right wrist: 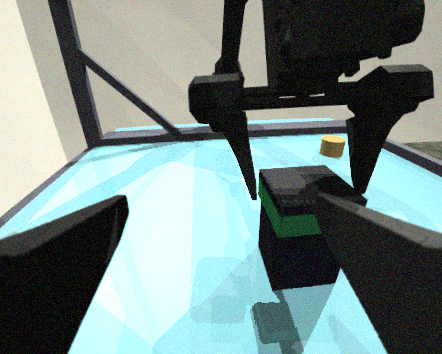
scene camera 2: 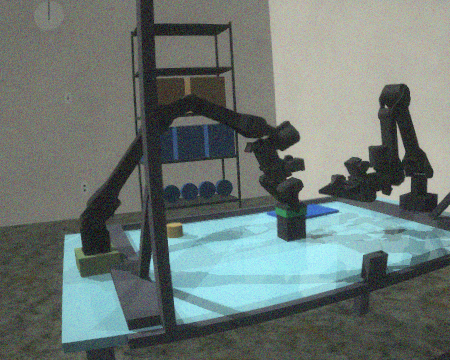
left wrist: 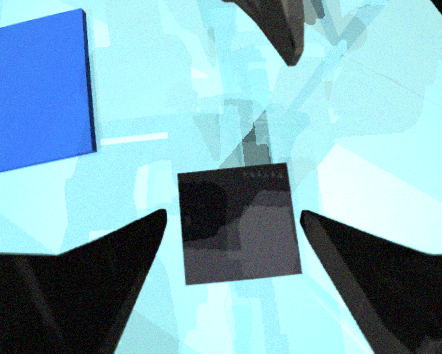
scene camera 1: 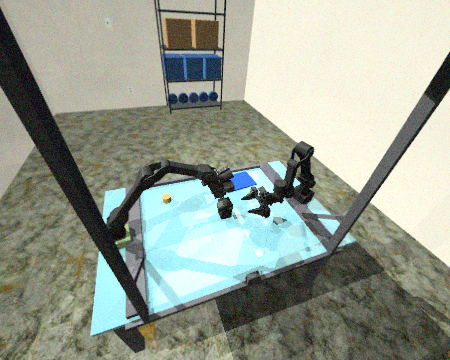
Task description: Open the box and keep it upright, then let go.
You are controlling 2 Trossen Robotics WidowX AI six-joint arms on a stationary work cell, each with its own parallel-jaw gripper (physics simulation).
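Seen in the pictures: left gripper, fingertip midpoint: (right wrist: 307, 196) (scene camera 2: 291, 208) (left wrist: 234, 215); right gripper, fingertip midpoint: (right wrist: 223, 203) (scene camera 2: 327, 193) (left wrist: 397, 54) (scene camera 1: 244, 205); left arm's base, origin of the base link: (scene camera 2: 95, 250) (scene camera 1: 117, 234); right arm's base, origin of the base link: (scene camera 2: 418, 194) (scene camera 1: 302, 190).
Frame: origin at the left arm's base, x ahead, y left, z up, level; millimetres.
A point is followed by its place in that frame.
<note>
The box (scene camera 1: 225, 211) {z 11, x 524, y -76 mm} (scene camera 2: 291, 229) {z -13, x 515, y -77 mm} (left wrist: 240, 225) (right wrist: 302, 262) {z -12, x 564, y -58 mm} is a dark block with a green band below its dark lid (right wrist: 300, 180) {z 50, x 530, y -51 mm}. It stands upright on the table, and the lid lies flat on top. My left gripper (scene camera 2: 291, 195) (left wrist: 234, 215) {z 37, x 538, y -47 mm} (right wrist: 307, 196) {z 37, x 538, y -47 mm} is open above the box, its fingertips on two opposite sides of the lid with small gaps in the left wrist view. My right gripper (scene camera 1: 246, 205) {z 83, x 598, y -133 mm} (right wrist: 223, 203) {z 83, x 598, y -133 mm} is open and empty, held low to the right of the box in both scene views. In the right wrist view its right finger covers part of the box.
A flat blue slab (scene camera 1: 243, 181) {z -38, x 774, y 153 mm} (scene camera 2: 321, 211) {z -38, x 786, y 125 mm} (left wrist: 40, 90) {z -38, x 731, y 163 mm} lies behind the box. A yellow cylinder (scene camera 1: 166, 198) {z -11, x 266, y 162 mm} (scene camera 2: 174, 230) {z -22, x 261, y 157 mm} (right wrist: 332, 146) {z -20, x 289, y 165 mm} stands toward the back left in the scene views. A dark block (scene camera 1: 253, 278) {z 6, x 473, y -441 mm} (scene camera 2: 374, 266) {z -11, x 469, y -439 mm} sits on the front rail. Frame posts rise around the table.
</note>
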